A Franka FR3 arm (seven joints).
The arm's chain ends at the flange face. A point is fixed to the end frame.
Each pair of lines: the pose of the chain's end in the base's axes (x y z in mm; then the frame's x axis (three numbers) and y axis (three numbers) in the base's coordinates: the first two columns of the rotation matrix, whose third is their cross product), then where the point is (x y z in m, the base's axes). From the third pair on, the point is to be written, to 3 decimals.
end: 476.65 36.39 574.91 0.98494 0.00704 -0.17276 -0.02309 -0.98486 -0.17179
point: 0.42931 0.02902 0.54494
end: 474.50 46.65 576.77 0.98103 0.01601 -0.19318 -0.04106 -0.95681 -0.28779
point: 0.42643 0.04349 0.54723
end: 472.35 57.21 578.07 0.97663 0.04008 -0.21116 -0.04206 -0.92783 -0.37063
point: 0.424 0.056 0.549
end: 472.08 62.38 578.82 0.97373 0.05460 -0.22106 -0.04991 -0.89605 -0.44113
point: 0.423 0.064 0.551
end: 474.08 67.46 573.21 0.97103 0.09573 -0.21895 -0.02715 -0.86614 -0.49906
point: 0.425 0.069 0.545
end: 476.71 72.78 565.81 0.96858 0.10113 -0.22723 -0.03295 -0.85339 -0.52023
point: 0.427 0.075 0.539
